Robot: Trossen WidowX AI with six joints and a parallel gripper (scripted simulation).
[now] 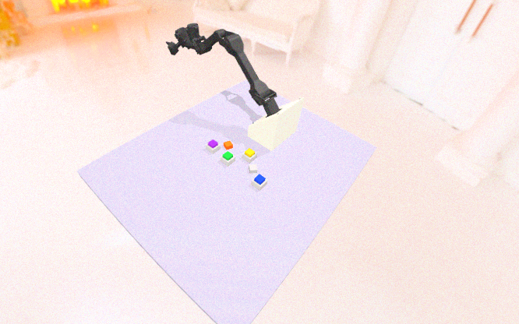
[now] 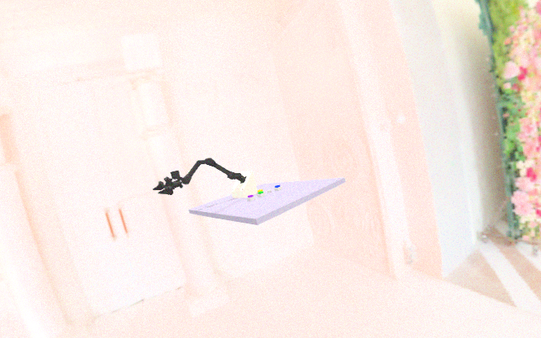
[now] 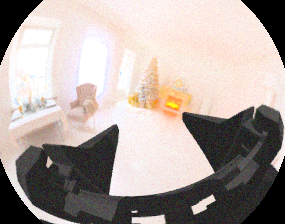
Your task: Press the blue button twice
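Now: gripper tip 380 mm short of the blue button, 870 mm to the right of it and 230 mm above it. Round my gripper tip: green button (360 mm ahead, 690 mm to the left, 230 mm below); purple button (340 mm ahead, 590 mm to the left, 230 mm below); orange block (280 mm ahead, 640 mm to the left, 250 mm below).
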